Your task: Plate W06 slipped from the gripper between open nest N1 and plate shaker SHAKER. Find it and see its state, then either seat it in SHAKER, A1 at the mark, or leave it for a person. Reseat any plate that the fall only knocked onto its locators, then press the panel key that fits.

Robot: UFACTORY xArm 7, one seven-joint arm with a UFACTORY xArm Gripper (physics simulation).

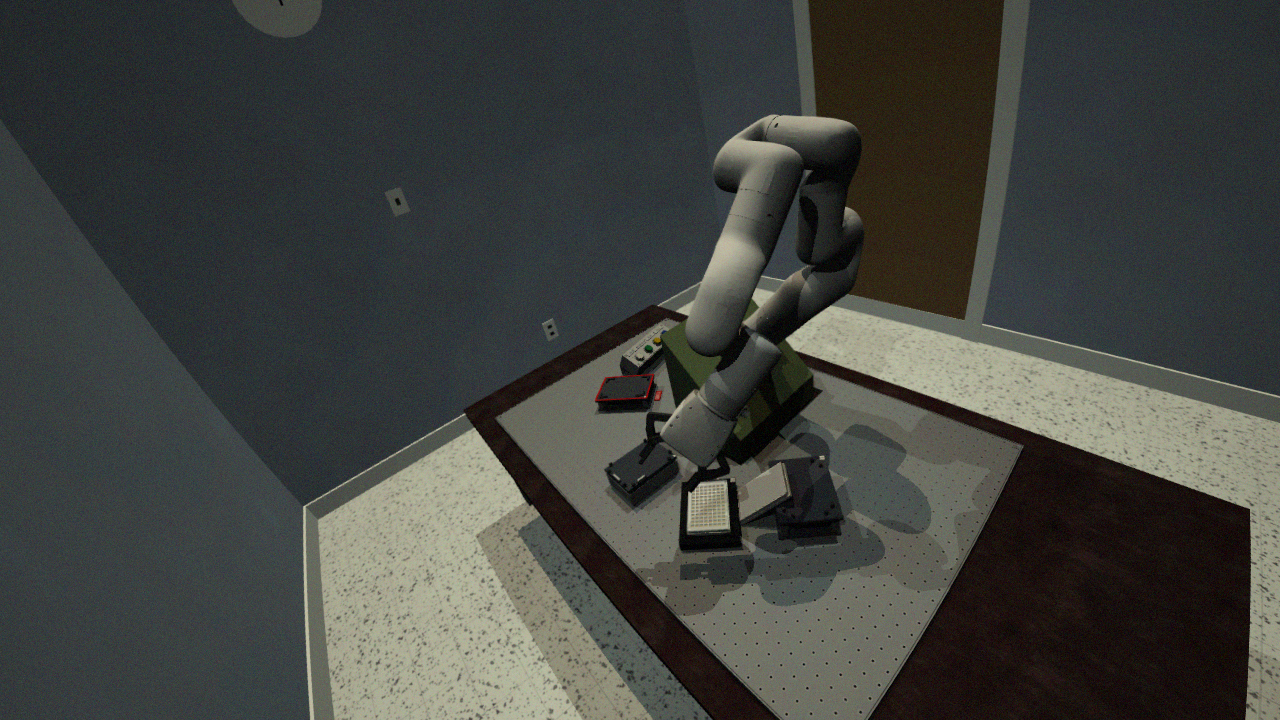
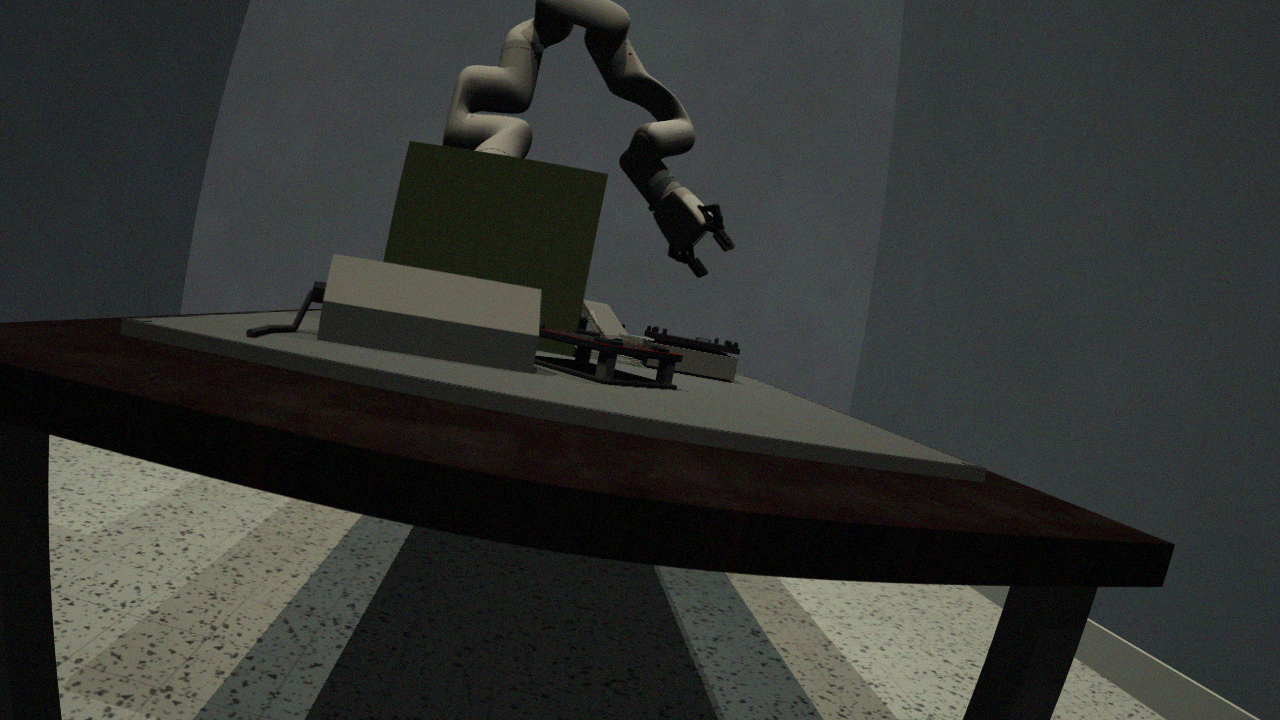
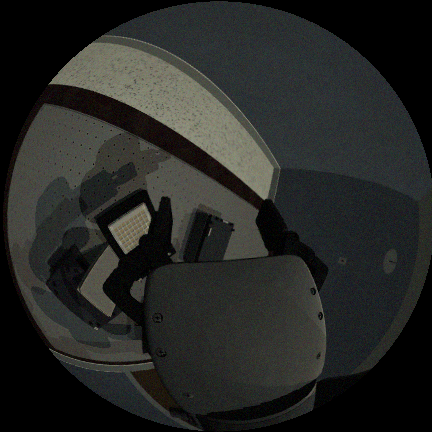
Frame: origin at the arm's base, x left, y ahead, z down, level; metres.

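Seen in the pictures: gripper, between the fingertips: [image 1: 662, 476] [image 2: 716, 262] [image 3: 217, 208]; arm's base, origin of its link: [image 2: 473, 221].
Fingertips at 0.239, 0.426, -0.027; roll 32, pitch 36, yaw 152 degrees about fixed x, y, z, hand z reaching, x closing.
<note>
Pixels of each thing's top centre, then the offset from my fingertips to it, as dx, dy, dz. "spot": a spot on its surface instead.
- dark device with corner posts, centre of its top: [image 1: 803, 484] [image 3: 82, 303] +0.096, -0.250, +0.144
- black nest, centre of its top: [image 3: 139, 240] [image 1: 708, 507] -0.016, -0.088, +0.180
- light plate with wells, centre of its top: [image 3: 141, 242] [image 1: 707, 504] -0.016, -0.088, +0.169
- dark block with corner locators, a spot on its surface: [image 1: 640, 471] [image 3: 211, 237] spot: -0.183, -0.027, +0.153
- red-rimmed nest, centre of its top: [image 2: 598, 334] [image 1: 624, 385] -0.527, -0.179, +0.162
- key panel, centre of its top: [image 2: 436, 271] [image 1: 646, 339] -0.653, -0.349, +0.124
- dark bent lever, a spot on its surface: [image 2: 300, 317] spot: -0.707, -0.473, +0.193
A pale plate [image 1: 767, 490] [image 2: 603, 318] [image 3: 102, 284] rests tilted, one end raised against a dark device with corner posts [image 1: 810, 501] [image 3: 67, 280], its low end near a black nest [image 1: 709, 541] [image 3: 119, 206]. A light plate with wells [image 1: 710, 506] [image 3: 131, 227] sits in that nest and looks about flat. A dark block with corner locators [image 1: 640, 471] [image 3: 216, 239] stands on the other side of the nest. No labels are readable, so I cannot tell which is N1 or SHAKER. My gripper [image 1: 669, 471] [image 2: 713, 257] [image 3: 217, 208] is open and empty, above the bench.
A red-rimmed nest [image 1: 625, 388] [image 2: 617, 343] stands farther back, beside a small red tab. The key panel [image 1: 640, 352] [image 2: 429, 304] is behind it. A large olive block [image 1: 689, 371] [image 2: 496, 214] stands by the arm's base. A dark bent lever [image 2: 300, 317] is beside the panel.
</note>
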